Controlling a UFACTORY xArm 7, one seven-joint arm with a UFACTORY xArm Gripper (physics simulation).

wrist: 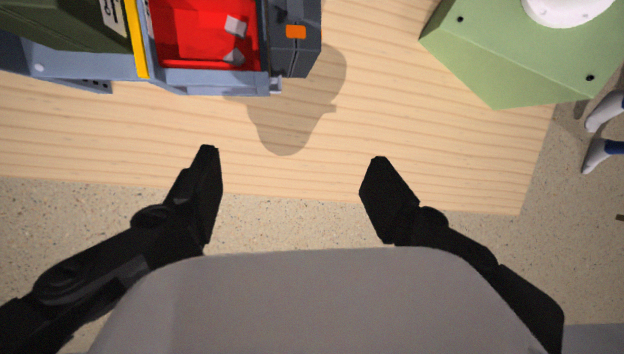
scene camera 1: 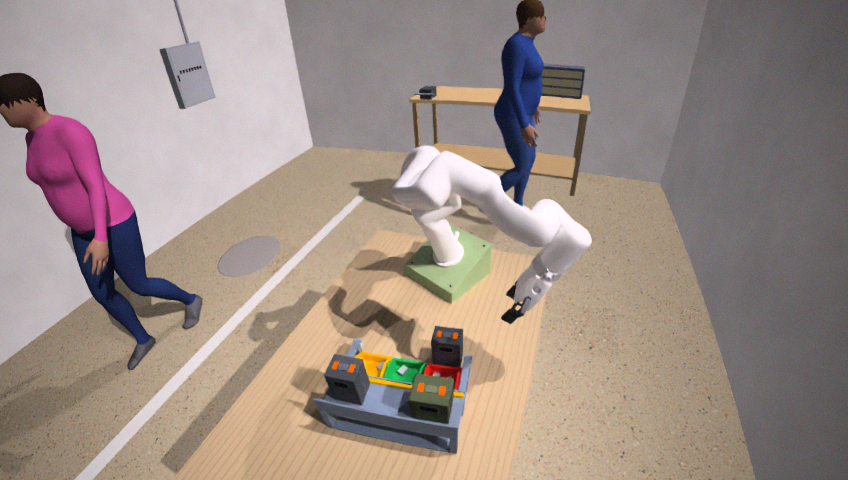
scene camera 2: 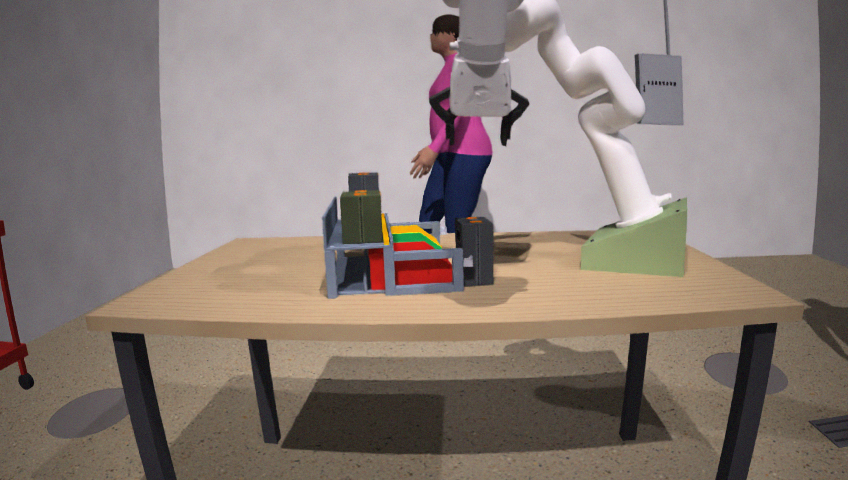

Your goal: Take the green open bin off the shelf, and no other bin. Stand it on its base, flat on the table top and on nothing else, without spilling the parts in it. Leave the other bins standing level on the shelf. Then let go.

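Seen in the pictures: gripper, between the fingertips: [wrist: 298, 171] [scene camera 1: 508, 308] [scene camera 2: 477, 142]; arm's base, origin of its link: [scene camera 1: 448, 254] [scene camera 2: 640, 219].
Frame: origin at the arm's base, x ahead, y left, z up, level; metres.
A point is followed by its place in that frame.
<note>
The green open bin [scene camera 1: 413, 372] @[x 0.498, y 0.087, z -0.096 m] [scene camera 2: 410, 237] @[x 0.560, y 0.039, z -0.034 m] sits in the shelf [scene camera 1: 386, 416] @[x 0.725, y 0.141, z 0.053 m] [scene camera 2: 423, 255] @[x 0.497, y 0.268, z -0.028 m] [wrist: 220, 79] @[x 0.487, y 0.258, z -0.020 m] between the yellow bin [scene camera 1: 370, 359] @[x 0.515, y -0.065, z -0.091 m] [scene camera 2: 407, 228] @[x 0.585, y -0.070, z -0.031 m] and the red bin [scene camera 1: 452, 374] @[x 0.456, y 0.204, z -0.096 m] [scene camera 2: 423, 272] @[x 0.502, y 0.241, z -0.068 m] [wrist: 200, 35] @[x 0.545, y 0.186, z -0.096 m]. A pale part lies in the green bin. The bin does not show in the wrist view. My gripper [scene camera 1: 509, 305] @[x 0.386, y 0.335, z 0.190 m] [scene camera 2: 477, 143] @[x 0.386, y 0.335, z 0.190 m] [wrist: 298, 171] @[x 0.386, y 0.335, z 0.190 m] is open and empty. It hangs high above the table, off the red bin's end of the shelf, apart from all bins.
A dark case [scene camera 1: 447, 347] @[x 0.435, y 0.179, z 0.006 m] [scene camera 2: 474, 252] @[x 0.401, y 0.212, z -0.034 m] [wrist: 295, 57] @[x 0.393, y 0.210, z 0.003 m] stands on the table by the red bin's open front. An olive case [scene camera 1: 431, 404] @[x 0.666, y 0.238, z 0.089 m] [scene camera 2: 360, 217] @[x 0.619, y 0.269, z 0.049 m] [wrist: 65, 25] @[x 0.596, y 0.263, z 0.064 m] and another dark case [scene camera 1: 347, 381] @[x 0.708, y 0.027, z 0.112 m] [scene camera 2: 363, 180] @[x 0.668, y 0.036, z 0.104 m] stand on the shelf's top. A yellow bar [scene camera 1: 389, 384] @[x 0.618, y 0.082, z 0.006 m] [wrist: 136, 40] @[x 0.574, y 0.245, z 0.007 m] runs behind the bins.
</note>
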